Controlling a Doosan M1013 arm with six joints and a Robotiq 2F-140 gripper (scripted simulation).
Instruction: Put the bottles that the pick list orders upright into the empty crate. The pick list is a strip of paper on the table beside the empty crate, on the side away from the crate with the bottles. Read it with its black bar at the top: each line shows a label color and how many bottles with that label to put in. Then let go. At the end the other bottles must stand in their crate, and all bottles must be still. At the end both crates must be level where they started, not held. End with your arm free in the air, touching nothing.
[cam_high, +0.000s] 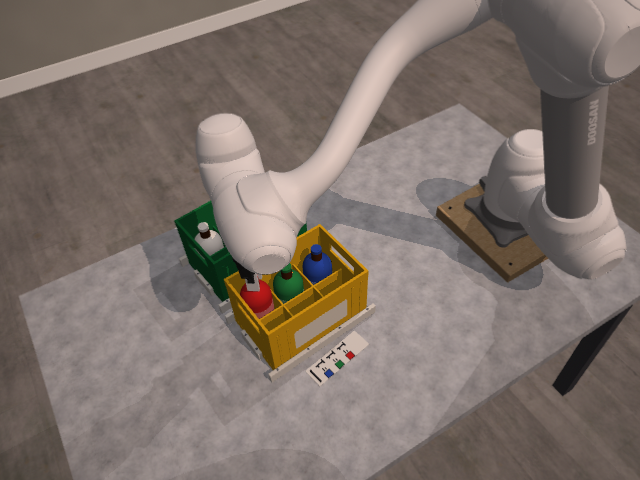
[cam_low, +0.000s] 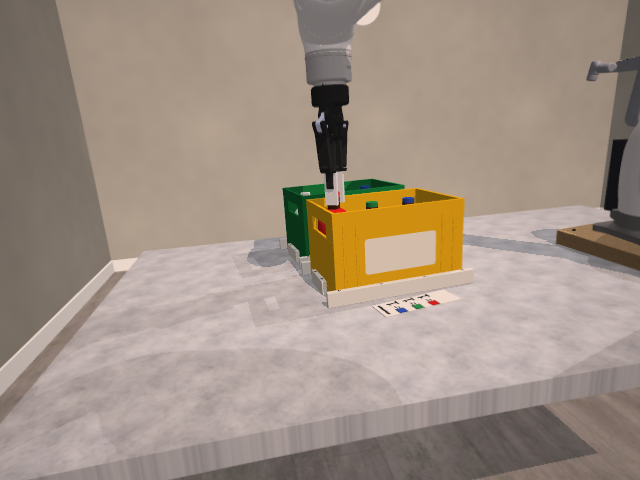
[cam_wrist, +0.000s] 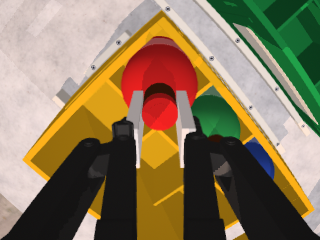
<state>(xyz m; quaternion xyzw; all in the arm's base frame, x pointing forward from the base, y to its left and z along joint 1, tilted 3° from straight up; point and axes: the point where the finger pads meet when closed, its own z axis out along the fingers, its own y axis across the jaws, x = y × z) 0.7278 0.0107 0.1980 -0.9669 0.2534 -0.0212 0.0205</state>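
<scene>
Right now the red-capped bottle is 80 mm below my hand. Round my hand: green bottle: 80 mm behind, 20 mm to the right, 110 mm below; then yellow crate: 90 mm behind, 20 mm to the left, 120 mm below; then blue bottle: 170 mm behind, 40 mm to the right, 110 mm below.
</scene>
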